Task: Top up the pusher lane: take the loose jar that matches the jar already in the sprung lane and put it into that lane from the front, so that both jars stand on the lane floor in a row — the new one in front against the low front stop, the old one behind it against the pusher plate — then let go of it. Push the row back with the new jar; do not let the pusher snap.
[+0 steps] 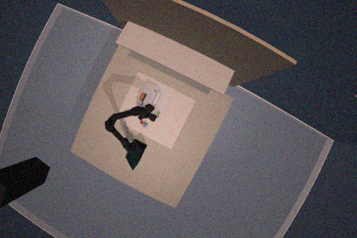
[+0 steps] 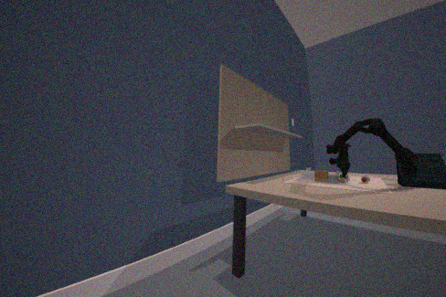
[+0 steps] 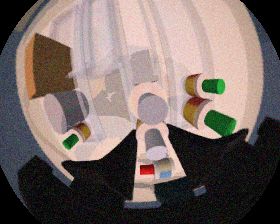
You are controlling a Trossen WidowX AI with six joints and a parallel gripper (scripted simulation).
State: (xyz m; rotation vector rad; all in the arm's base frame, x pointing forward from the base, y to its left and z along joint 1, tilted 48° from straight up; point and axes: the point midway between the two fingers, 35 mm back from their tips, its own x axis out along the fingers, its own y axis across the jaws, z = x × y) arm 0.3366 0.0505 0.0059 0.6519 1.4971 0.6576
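The grey cylinder is 50 mm ahead of my gripper tip and 130 mm to the left of it. The rest, counted from my gripper tip: brown block: 120 mm ahead, 130 mm to the left, 10 mm above; clear lane unit: 150 mm ahead, 20 mm to the left, 10 mm below; wall shelf: 510 mm ahead, 20 mm to the right, 340 mm above.
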